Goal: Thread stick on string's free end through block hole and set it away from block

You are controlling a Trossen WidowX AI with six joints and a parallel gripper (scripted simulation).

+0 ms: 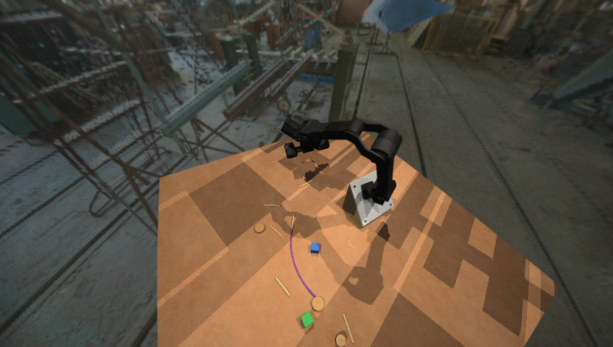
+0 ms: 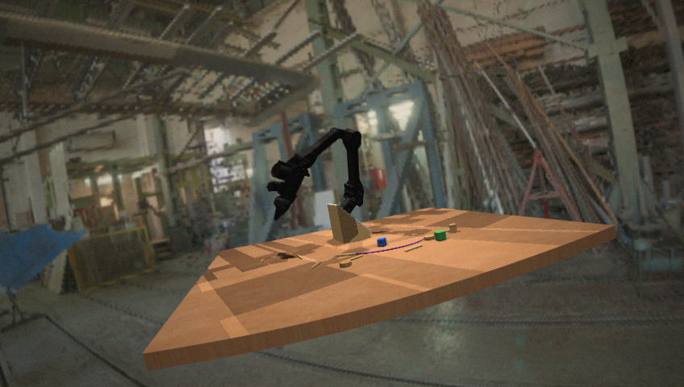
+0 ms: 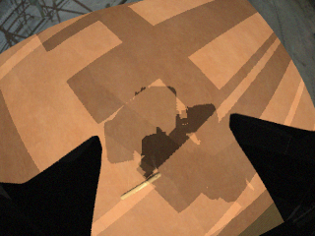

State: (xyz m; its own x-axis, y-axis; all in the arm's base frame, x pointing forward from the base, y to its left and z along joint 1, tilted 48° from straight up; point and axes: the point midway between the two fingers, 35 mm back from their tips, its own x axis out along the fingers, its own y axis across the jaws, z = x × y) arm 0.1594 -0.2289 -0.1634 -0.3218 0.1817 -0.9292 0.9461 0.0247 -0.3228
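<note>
Now: gripper tip 140 mm short of the blue block, 370 mm to the right of it and 160 mm above it. The rest, counted from my gripper tip: round wooden button: 220 mm ahead, 540 mm to the left, 170 mm below; green cube: 270 mm ahead, 560 mm to the left, 160 mm below; thin stick: 180 mm ahead, 240 mm to the left, 170 mm below.
</note>
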